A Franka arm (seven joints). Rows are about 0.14 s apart.
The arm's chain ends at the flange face. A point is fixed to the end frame.
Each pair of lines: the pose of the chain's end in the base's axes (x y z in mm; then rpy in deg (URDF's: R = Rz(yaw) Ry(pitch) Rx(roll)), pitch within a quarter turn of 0, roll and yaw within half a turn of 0), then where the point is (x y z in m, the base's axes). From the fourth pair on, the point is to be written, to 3 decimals.
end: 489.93 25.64 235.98 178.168 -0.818 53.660
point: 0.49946 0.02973 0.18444
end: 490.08 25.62 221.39 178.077 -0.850 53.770
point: 0.49968 0.02970 0.16987
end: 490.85 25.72 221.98 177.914 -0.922 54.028
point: 0.50059 0.02981 0.17048
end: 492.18 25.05 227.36 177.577 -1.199 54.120
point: 0.502 0.029 0.176
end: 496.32 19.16 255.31 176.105 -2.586 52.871
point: 0.508 0.023 0.204
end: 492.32 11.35 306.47 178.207 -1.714 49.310
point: 0.503 0.015 0.255
